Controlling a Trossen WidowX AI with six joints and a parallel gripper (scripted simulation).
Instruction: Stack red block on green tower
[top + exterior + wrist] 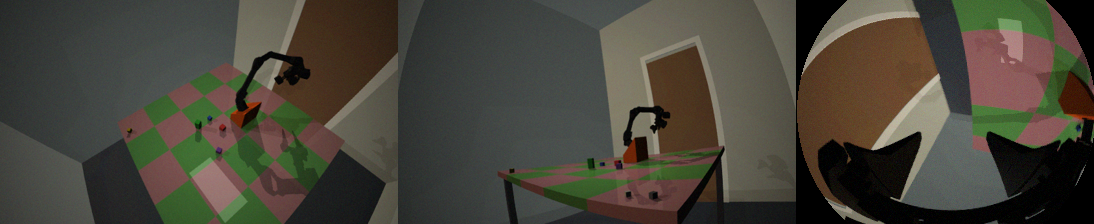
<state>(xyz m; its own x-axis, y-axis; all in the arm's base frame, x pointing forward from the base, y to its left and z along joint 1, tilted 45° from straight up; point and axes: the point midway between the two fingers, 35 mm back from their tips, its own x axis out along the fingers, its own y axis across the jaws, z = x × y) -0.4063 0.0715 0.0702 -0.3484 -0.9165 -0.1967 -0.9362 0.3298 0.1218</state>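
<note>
My gripper tip is 59 cm short of the red block, 1 cm to the right of it and 20 cm above it. Also, from my gripper tip: blue cube: 62 cm ahead, 12 cm to the right, 21 cm below; then yellow cube: 123 cm ahead, 40 cm to the right, 21 cm below; then purple cube: 73 cm ahead, 14 cm to the left, 20 cm below.
</note>
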